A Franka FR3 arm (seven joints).
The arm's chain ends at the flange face. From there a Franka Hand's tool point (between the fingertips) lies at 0.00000 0.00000 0.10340 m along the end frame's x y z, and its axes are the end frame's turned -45 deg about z.
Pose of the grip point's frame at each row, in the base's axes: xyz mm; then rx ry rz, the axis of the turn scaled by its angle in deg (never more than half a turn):
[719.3 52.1 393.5 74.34 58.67 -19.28]
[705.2 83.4 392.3 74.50 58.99 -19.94]
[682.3 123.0 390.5 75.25 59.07 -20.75]
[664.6 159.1 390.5 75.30 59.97 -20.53]
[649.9 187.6 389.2 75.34 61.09 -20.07]
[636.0 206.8 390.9 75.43 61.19 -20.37]
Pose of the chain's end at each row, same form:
[674.7 145.1 400.9 90.90 25.69 15.08]
[661.2 176.6 400.2 91.10 25.90 14.35]
[639.7 216.8 399.4 91.72 25.66 13.40]
[621.2 252.4 400.5 92.13 26.48 13.47]
[605.4 280.2 400.6 92.63 27.50 13.75]
[591.8 299.6 402.4 92.72 27.55 13.42]

